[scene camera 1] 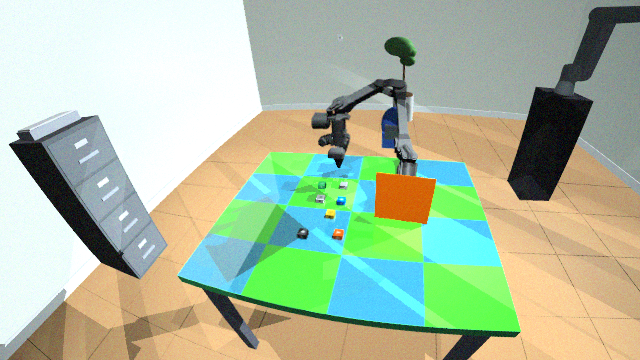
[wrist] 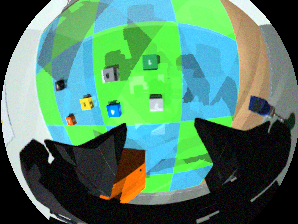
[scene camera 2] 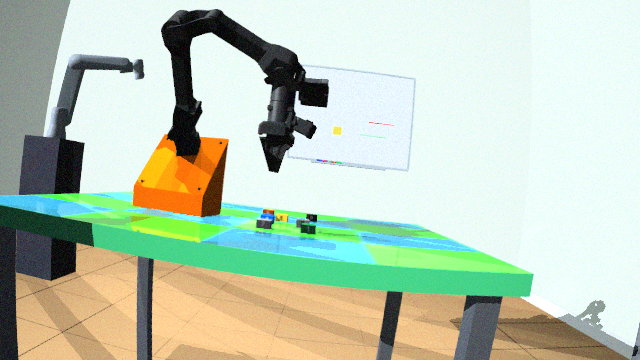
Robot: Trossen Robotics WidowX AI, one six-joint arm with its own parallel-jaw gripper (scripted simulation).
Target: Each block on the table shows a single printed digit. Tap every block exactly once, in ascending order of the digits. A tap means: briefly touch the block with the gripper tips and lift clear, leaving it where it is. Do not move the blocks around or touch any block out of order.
Scene:
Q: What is my gripper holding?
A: Nothing.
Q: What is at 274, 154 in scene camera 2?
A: My gripper.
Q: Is my gripper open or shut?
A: Open.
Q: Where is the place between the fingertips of my gripper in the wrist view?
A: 161, 124

